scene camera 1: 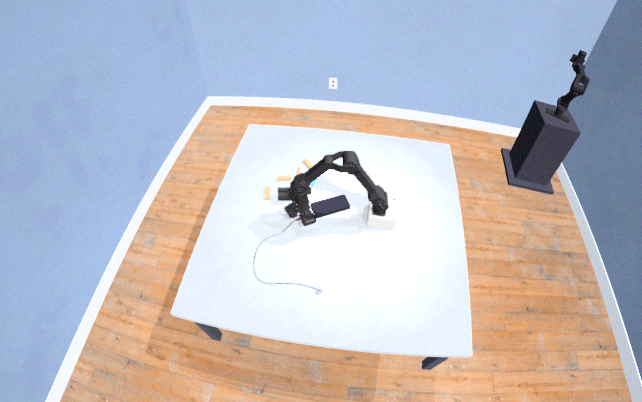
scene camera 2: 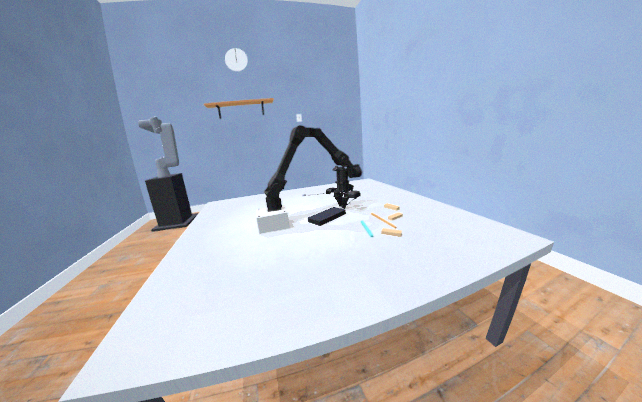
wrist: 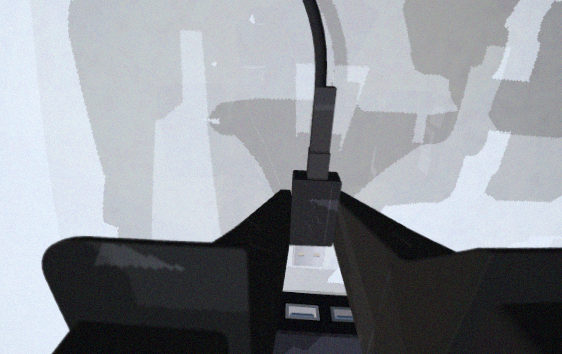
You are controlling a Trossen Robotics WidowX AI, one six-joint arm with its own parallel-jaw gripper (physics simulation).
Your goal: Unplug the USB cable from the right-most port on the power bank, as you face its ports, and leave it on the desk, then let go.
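The dark power bank lies flat on the desk. My gripper is shut on the black USB plug, just off the power bank's port end. The plug's bare metal tip shows, with a gap between it and the power bank. Two empty ports show between the fingers in the wrist view; the fingers hide the rest of that edge. The thin cable curves over the desk to its other end. The plug's height above the desk is hard to tell.
Several tan blocks, an orange stick and a cyan stick lie beyond the power bank's port end, to one side. The arm's white base stands at the power bank's other end.
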